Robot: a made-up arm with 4 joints.
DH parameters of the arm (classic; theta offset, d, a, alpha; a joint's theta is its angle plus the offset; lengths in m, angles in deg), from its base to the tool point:
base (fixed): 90 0.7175 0.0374 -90
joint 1: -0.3 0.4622 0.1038 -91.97
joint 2: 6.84 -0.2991 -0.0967 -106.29
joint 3: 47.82 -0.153 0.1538 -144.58
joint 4: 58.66 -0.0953 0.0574 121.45
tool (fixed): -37.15 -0.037 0 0
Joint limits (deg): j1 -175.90..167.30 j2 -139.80..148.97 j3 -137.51..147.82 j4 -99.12..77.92
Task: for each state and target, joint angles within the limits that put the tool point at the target. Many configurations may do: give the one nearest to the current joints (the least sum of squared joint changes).
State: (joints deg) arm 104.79 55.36 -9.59 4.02
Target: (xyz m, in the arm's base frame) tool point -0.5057 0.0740 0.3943
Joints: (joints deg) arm 127.99 35.09 -26.04 11.50
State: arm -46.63 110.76 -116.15 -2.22
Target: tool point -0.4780 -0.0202 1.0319
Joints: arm -79.27 145.48 -131.90 9.41
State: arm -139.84 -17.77 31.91 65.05
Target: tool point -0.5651 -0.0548 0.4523
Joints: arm -171.36 -44.88 -7.72 68.76
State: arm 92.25 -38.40 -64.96 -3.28
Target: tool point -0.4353 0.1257 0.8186
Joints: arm 74.97 -42.50 -126.14 12.97
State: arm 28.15 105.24 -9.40 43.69
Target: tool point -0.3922 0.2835 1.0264
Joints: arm 5.34 104.14 15.31 36.56
